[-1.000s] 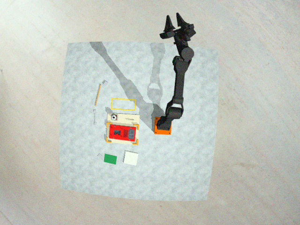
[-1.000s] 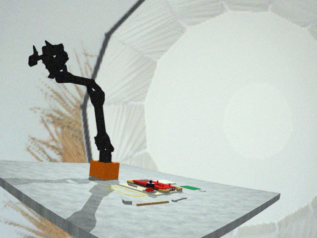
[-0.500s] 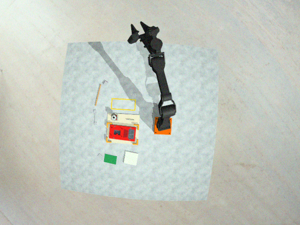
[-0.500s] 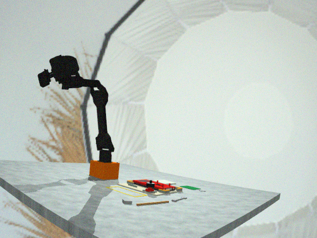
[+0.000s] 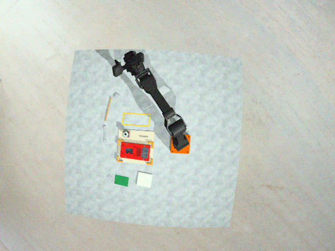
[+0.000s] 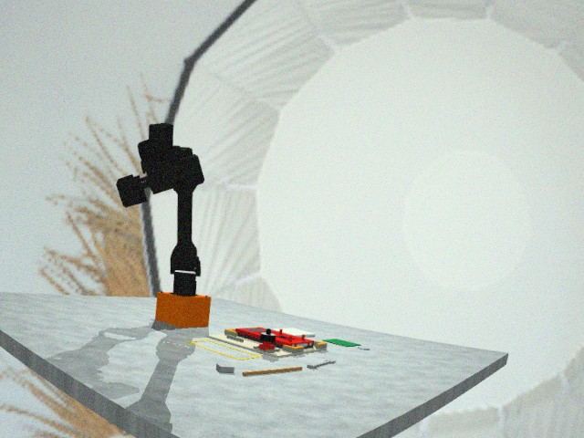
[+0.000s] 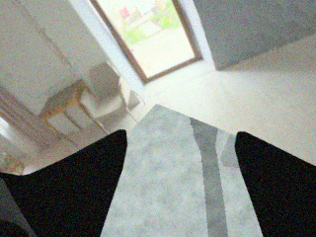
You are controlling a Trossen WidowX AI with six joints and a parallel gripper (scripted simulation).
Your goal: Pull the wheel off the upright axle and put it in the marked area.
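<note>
My gripper tip is now 42 cm to the right of the wheel, 31 cm above it and 5 cm short of it. Also, from my gripper tip: white tile 75 cm to the left, 35 cm below, 4 cm behind; thin wooden stick 35 cm below, 23 cm to the left, 18 cm ahead; black upright axle 42 cm to the left, 32 cm below, 5 cm ahead.
</note>
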